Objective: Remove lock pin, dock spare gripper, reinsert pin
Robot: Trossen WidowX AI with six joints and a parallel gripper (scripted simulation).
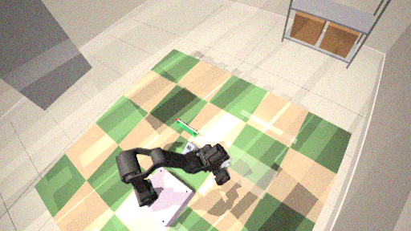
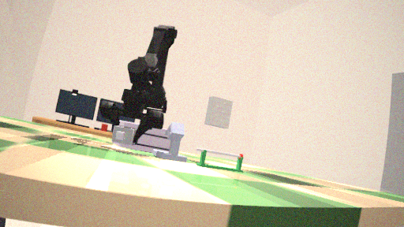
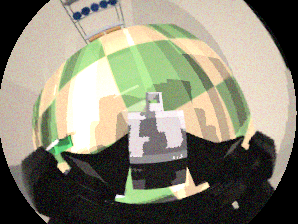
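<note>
My gripper tip is 5 cm past the socket, 16 cm to the right of it and 2 cm below it. Round my gripper tip: spare gripper 1 cm above.
</note>
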